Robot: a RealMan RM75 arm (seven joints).
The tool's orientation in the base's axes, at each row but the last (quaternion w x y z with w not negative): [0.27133, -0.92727, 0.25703, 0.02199]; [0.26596, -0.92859, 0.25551, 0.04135]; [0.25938, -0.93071, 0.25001, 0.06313]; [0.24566, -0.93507, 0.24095, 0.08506]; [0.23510, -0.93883, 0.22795, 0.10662]
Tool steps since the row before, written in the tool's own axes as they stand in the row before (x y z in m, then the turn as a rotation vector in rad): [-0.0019, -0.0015, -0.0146, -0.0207, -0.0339, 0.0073]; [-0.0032, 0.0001, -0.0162, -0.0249, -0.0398, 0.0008]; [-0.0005, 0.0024, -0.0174, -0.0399, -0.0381, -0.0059]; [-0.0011, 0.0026, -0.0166, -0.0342, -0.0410, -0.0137]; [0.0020, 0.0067, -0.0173, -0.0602, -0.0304, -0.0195]
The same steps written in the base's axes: [-0.0024, -0.0055, 0.0135, -0.0007, 0.0378, 0.0142]; [-0.0038, -0.0070, 0.0145, -0.0018, 0.0407, 0.0234]; [-0.0018, -0.0105, 0.0140, -0.0157, 0.0424, 0.0321]; [-0.0016, -0.0098, 0.0136, -0.0090, 0.0384, 0.0385]; [0.0002, -0.0145, 0.0117, -0.0362, 0.0371, 0.0473]
